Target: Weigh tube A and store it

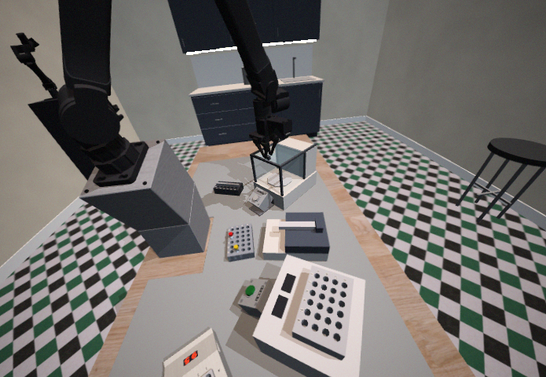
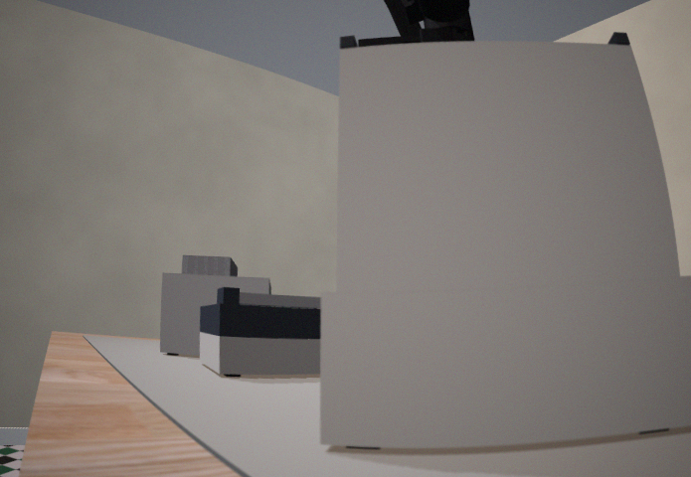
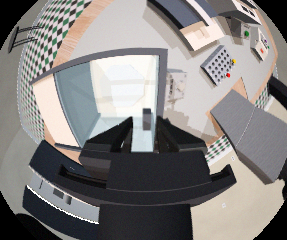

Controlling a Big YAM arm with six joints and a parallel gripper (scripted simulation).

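Now: hand 20 mm to the right of the balance door, 20 mm short of it and 10 mm above it. Round my hand: magnet block 210 mm behind, 200 mm below, 100 mm to the left; spectrophotometer 250 mm to the right, 160 mm below, 60 mm ahead; tube rack 230 mm to the right, 210 mm below, 130 mm behind.
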